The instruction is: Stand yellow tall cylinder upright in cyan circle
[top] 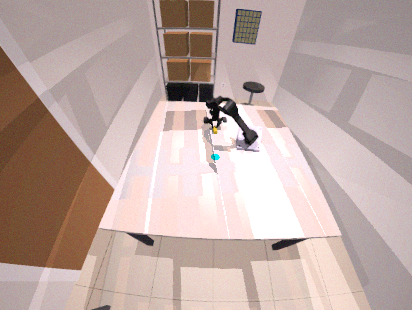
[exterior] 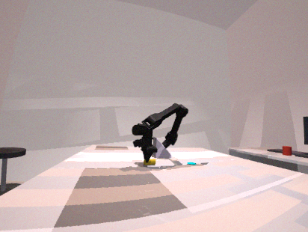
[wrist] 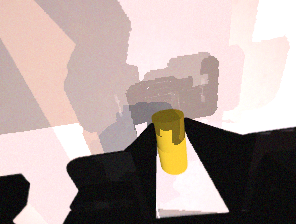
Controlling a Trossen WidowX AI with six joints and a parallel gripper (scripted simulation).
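Now: gripper tip 30 cm to the right of the cyan circle, 2 cm above it and 1 cm short of it. Round my gripper tip: yellow tall cylinder 2 cm to the left.
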